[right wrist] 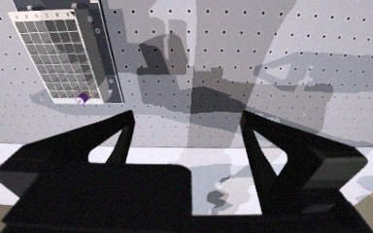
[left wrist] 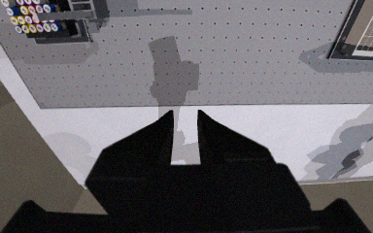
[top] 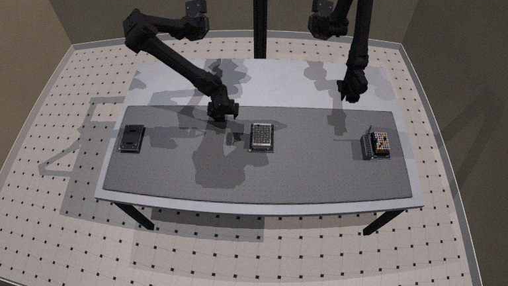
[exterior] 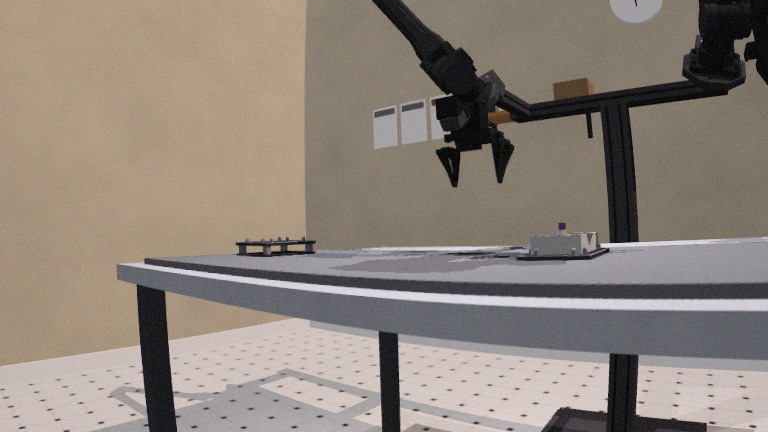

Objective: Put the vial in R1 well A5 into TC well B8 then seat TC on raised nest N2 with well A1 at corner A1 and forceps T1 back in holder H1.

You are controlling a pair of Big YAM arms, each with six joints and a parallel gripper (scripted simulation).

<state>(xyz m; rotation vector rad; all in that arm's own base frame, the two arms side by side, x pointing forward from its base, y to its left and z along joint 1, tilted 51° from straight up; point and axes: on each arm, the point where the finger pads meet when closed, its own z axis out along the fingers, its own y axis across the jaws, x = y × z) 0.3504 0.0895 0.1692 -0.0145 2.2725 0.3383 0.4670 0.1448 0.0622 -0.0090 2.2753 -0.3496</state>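
Right now the tube carrier TC is 3 cm ahead of my right hand, 17 cm to the left of it and 12 cm below it. From my right hand the other things lie so: holder h1: 11 cm ahead, 71 cm to the left, 13 cm below; then raised nest n2: 3 cm ahead, 53 cm to the right, 11 cm below.
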